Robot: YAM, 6 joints.
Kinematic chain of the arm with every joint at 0, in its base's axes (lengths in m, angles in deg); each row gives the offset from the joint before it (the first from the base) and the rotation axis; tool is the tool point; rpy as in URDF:
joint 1: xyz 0 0 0.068 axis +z
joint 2: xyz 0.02 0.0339 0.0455 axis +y
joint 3: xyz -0.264 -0.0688 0 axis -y
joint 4: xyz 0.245 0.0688 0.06 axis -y
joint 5: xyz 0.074 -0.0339 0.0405 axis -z
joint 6: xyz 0.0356 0 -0.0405 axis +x
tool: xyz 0 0 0 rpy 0 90 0
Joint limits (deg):
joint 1: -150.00..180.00
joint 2: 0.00..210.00
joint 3: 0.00..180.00
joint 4: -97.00..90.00
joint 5: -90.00..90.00
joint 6: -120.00..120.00
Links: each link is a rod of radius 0.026 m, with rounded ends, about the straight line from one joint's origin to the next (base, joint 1, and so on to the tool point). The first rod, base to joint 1, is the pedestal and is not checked.
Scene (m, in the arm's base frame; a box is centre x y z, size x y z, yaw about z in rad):
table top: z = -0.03
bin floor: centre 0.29 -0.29 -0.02 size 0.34 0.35 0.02 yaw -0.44
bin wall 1: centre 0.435 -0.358 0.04 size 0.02 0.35 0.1 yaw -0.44
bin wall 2: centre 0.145 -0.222 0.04 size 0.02 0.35 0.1 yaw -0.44
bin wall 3: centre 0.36 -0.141 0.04 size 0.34 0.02 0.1 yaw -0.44
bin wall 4: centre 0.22 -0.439 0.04 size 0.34 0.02 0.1 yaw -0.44
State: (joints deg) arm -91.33 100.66 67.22 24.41 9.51 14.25
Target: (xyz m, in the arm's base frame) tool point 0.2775 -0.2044 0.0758
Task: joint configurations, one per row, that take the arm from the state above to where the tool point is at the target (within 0.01 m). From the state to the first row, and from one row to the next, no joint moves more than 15 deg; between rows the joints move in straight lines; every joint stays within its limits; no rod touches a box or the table.
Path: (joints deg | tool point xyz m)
1: -77.49 103.50 61.82 22.79 8.09 14.25 | 0.0835 -0.3993 0.2167
2: -63.65 106.34 56.42 21.17 6.67 14.25 | 0.1711 -0.3547 0.1654
3: -49.82 109.17 51.02 19.55 5.25 14.25 | 0.2378 -0.2867 0.1181
4: -35.98 112.01 45.61 17.93 3.83 14.25 | 0.2775 -0.2044 0.0758

